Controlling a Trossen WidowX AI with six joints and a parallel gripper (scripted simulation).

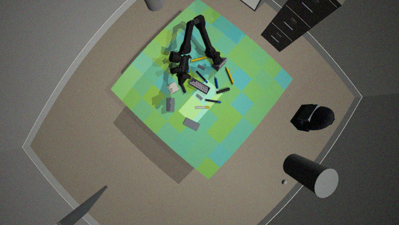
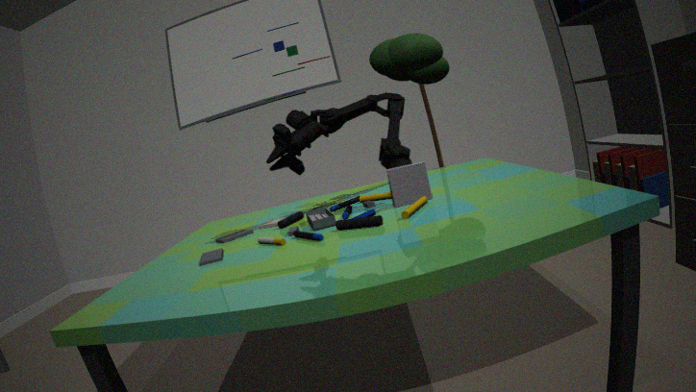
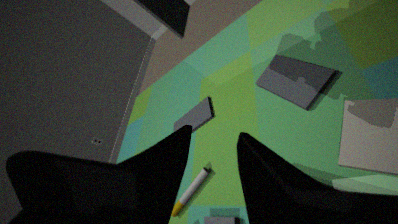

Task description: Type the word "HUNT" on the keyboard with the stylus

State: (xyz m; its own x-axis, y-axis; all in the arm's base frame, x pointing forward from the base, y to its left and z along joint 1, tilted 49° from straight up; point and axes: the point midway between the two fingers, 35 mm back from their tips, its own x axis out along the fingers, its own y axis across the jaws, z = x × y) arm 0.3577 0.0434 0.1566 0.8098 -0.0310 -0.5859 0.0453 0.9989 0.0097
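Now: the stylus 26 cm behind my gripper tip, 18 cm below it and 16 cm to the left of it. From my gripper tip the other things lie so: beige block: 18 cm below, 9 cm to the right, 4 cm ahead; then yellow marker: 24 cm to the left, 18 cm below, 1 cm behind.
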